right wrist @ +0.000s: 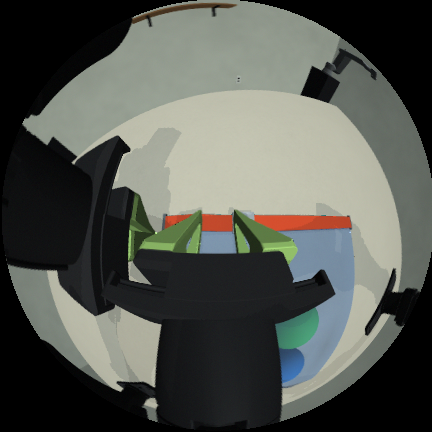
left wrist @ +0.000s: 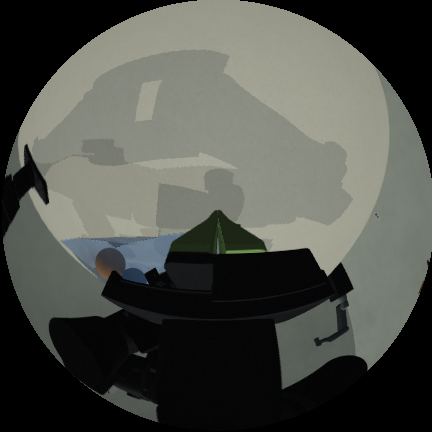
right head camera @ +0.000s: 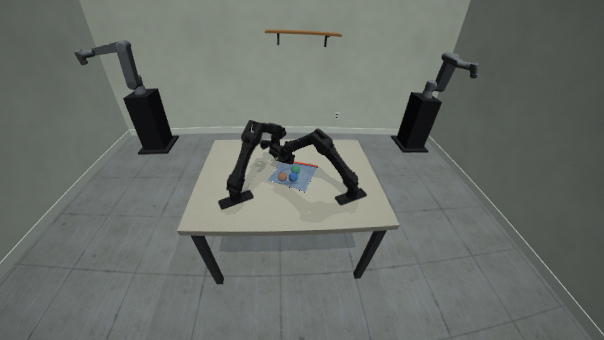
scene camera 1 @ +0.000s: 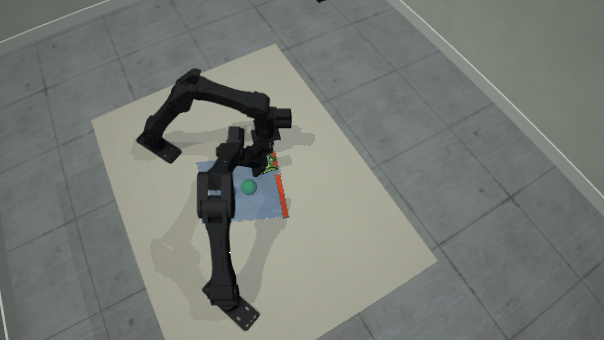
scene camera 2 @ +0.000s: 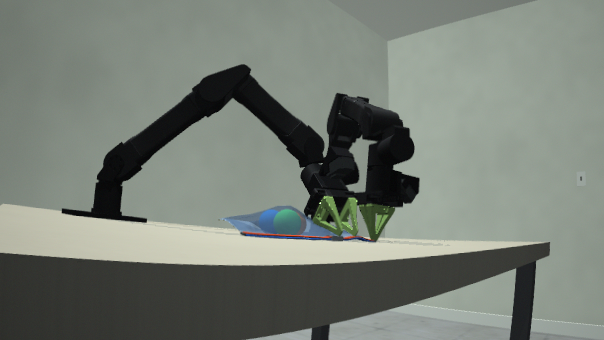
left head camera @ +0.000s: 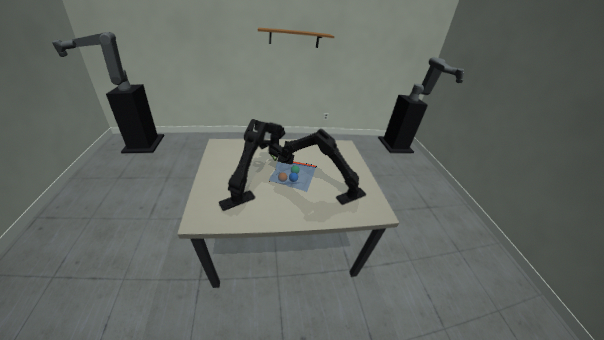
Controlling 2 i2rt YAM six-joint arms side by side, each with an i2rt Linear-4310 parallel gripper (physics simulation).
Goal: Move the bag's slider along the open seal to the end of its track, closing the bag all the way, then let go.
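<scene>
A translucent blue bag lies on the table with a red seal strip along its far edge. The small grey slider sits on the strip, partly hidden by a finger in the right wrist view. My right gripper is slightly open. Its fingers stand over the strip on the left-arm side of the slider, with red strip between the tips. My left gripper is shut beside the strip's near end; I see no clear grip on the bag.
A green ball, a blue ball and an orange ball are inside the bag. My two grippers are close together. The table stands before a wall shelf and two pedestal-mounted arms.
</scene>
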